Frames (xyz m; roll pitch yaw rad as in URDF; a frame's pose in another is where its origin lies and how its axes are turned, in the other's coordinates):
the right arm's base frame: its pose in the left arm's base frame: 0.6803 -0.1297 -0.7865 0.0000 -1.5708 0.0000
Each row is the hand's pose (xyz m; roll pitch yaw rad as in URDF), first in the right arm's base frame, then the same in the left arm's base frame.
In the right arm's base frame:
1: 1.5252 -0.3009 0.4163 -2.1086 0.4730 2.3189
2: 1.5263 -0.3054 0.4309 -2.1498 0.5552 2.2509
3: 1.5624 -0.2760 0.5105 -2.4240 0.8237 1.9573
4: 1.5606 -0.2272 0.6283 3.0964 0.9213 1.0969
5: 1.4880 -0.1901 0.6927 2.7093 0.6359 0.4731
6: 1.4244 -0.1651 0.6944 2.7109 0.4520 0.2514
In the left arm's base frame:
1: 0.2640 -0.4306 0.7387 2.2038 0.6505 0.9613
2: 0.2494 -0.4351 0.7398 2.1596 0.5638 0.8974
3: 0.1698 -0.4057 0.7759 1.9982 0.2590 0.7090
4: 0.0520 -0.3569 0.7741 1.9134 -0.2796 0.5942
5: -0.0124 -0.3198 0.7015 1.9979 -0.7983 0.5530
6: -0.0141 -0.2948 0.6379 2.1793 -1.0578 0.4735

